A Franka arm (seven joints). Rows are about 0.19 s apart.
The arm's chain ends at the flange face. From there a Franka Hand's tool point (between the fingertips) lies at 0.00 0.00 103.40 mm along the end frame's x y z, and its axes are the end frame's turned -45 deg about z.
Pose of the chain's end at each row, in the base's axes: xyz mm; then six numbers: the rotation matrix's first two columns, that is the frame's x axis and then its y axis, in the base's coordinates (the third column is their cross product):
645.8, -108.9, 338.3, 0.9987, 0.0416, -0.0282, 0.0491, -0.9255, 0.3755
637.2, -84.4, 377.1, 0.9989, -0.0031, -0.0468, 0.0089, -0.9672, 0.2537
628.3, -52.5, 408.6, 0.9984, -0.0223, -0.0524, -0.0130, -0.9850, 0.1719
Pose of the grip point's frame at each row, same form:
644.7, -147.8, 242.5, 0.6715, 0.6838, -0.2855, 0.7409, -0.6250, 0.2456
632.4, -110.6, 277.2, 0.7000, 0.6817, -0.2125, 0.7126, -0.6861, 0.1463
622.6, -70.2, 306.9, 0.7152, 0.6807, -0.1586, 0.6968, -0.7123, 0.0845

